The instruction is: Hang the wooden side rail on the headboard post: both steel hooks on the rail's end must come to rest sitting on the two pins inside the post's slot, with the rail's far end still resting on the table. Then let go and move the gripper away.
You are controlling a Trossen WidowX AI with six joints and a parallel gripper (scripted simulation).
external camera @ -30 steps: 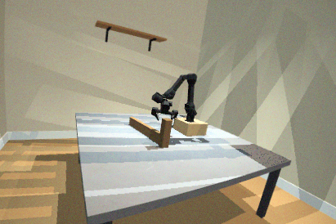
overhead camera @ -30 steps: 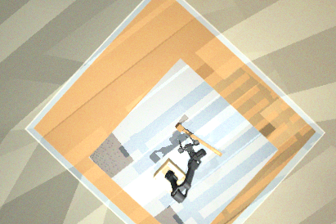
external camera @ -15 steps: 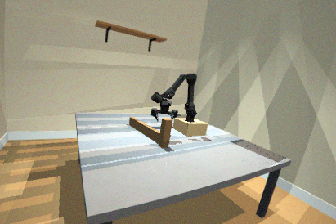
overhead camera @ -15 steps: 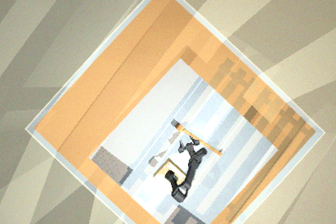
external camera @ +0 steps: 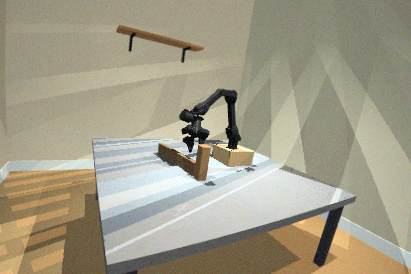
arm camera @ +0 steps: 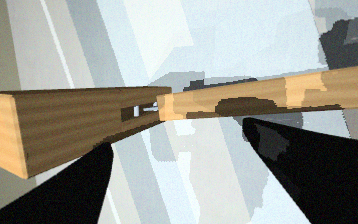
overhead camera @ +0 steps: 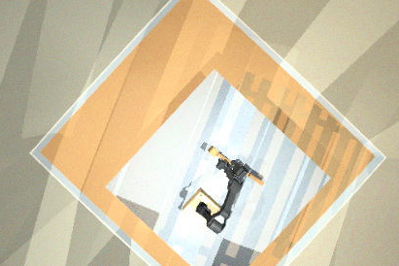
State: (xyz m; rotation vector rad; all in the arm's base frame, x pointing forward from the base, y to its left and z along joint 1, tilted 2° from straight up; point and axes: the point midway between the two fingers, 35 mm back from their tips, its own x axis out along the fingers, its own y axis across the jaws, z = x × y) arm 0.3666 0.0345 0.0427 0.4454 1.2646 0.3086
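My gripper tip is 90 mm to the right of the headboard post, 40 mm above it and 20 mm short of it.
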